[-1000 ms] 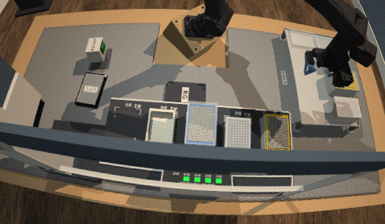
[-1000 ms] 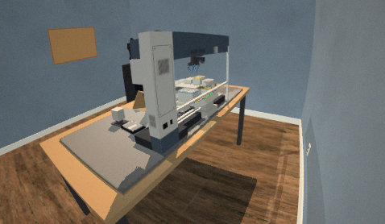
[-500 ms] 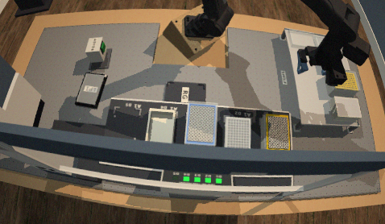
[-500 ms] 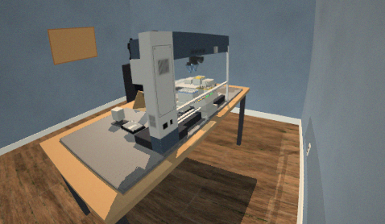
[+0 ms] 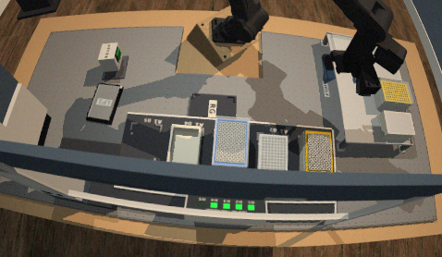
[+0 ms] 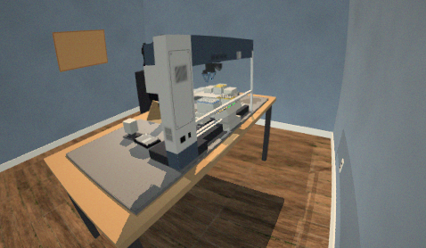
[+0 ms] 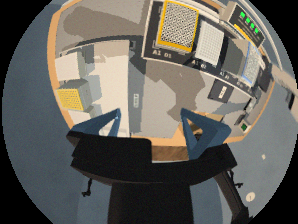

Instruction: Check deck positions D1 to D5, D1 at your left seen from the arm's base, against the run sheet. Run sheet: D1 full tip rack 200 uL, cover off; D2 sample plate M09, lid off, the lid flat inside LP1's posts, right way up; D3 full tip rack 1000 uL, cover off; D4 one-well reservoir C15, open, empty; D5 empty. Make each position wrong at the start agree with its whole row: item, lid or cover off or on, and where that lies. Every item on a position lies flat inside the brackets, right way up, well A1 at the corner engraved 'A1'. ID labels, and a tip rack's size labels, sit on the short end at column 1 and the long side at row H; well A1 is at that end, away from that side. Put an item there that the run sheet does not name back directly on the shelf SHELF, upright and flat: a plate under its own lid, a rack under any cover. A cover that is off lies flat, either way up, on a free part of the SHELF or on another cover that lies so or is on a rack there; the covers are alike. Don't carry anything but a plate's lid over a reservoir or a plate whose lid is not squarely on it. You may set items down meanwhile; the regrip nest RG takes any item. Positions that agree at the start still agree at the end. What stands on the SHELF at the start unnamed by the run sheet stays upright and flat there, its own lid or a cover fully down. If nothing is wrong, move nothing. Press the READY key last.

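My gripper is now 12 cm short of the blue-framed tip rack, 31 cm to the left of it and 11 cm above it. Round my hand: white well plate (15 cm ahead, 18 cm to the right, 17 cm below); yellow-framed tip rack (16 cm ahead, 7 cm to the right, 13 cm below); shelf (8 cm behind, 22 cm to the left, 17 cm below).
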